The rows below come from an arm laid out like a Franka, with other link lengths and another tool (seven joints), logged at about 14 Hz.
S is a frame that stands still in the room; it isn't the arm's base.
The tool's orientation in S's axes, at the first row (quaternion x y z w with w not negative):
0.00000, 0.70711, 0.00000, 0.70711
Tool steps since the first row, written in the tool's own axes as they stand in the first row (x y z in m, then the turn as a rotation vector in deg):
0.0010, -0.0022, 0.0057, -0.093, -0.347, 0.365
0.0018, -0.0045, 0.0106, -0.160, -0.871, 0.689
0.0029, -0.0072, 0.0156, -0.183, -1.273, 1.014
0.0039, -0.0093, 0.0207, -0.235, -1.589, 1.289
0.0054, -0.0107, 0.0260, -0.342, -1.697, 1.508
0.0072, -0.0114, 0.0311, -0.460, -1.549, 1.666
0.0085, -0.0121, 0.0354, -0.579, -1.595, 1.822
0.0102, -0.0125, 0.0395, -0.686, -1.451, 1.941
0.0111, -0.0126, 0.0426, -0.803, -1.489, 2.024
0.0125, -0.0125, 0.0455, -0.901, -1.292, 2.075
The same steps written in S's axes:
0.0057, -0.0022, -0.0010, 0.365, -0.347, 0.093
0.0106, -0.0045, -0.0018, 0.689, -0.871, 0.160
0.0156, -0.0072, -0.0029, 1.014, -1.273, 0.183
0.0207, -0.0093, -0.0039, 1.289, -1.589, 0.235
0.0260, -0.0107, -0.0054, 1.508, -1.697, 0.342
0.0311, -0.0114, -0.0072, 1.666, -1.549, 0.460
0.0354, -0.0121, -0.0085, 1.822, -1.595, 0.579
0.0395, -0.0125, -0.0102, 1.941, -1.451, 0.686
0.0426, -0.0126, -0.0111, 2.024, -1.489, 0.803
0.0455, -0.0125, -0.0125, 2.075, -1.292, 0.901

